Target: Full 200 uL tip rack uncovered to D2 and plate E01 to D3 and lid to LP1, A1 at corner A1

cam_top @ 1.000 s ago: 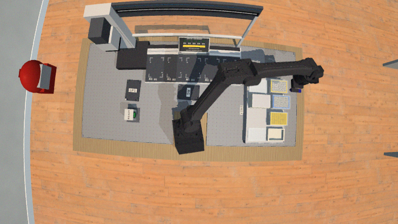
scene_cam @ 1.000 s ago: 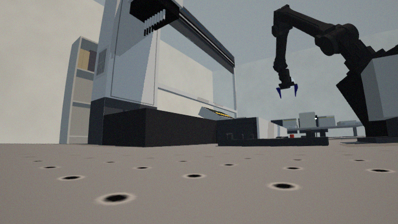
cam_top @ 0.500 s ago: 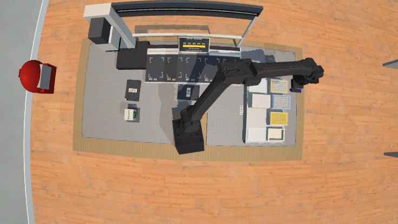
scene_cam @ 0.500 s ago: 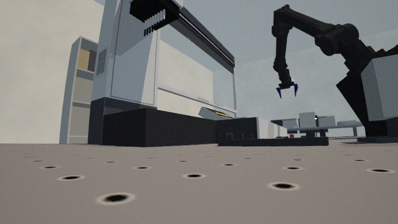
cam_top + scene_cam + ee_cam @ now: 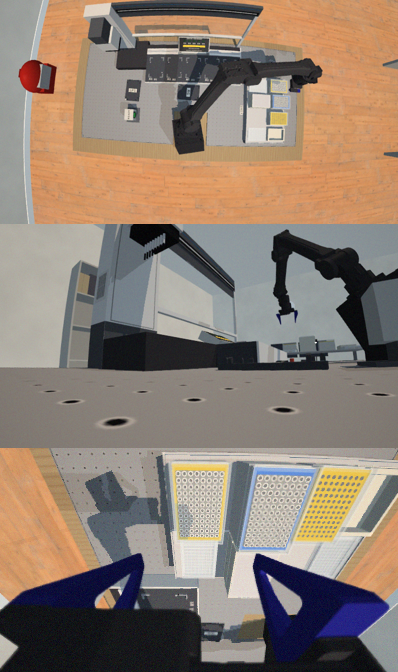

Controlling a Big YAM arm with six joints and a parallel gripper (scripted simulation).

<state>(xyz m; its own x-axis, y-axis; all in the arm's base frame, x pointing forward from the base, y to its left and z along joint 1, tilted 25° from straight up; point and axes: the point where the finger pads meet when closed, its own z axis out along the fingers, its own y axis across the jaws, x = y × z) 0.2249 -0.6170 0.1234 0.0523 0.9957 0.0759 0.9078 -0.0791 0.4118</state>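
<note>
Right now my hand is 150 mm above the clear tip rack cover. The rest, counted from my hand: clear plate lid (200 mm below, 140 mm to the left, 10 mm ahead); white sealed block (160 mm below, 140 mm to the left, 100 mm behind); yellow tip rack (170 mm below, 10 mm to the left, 10 mm behind).
</note>
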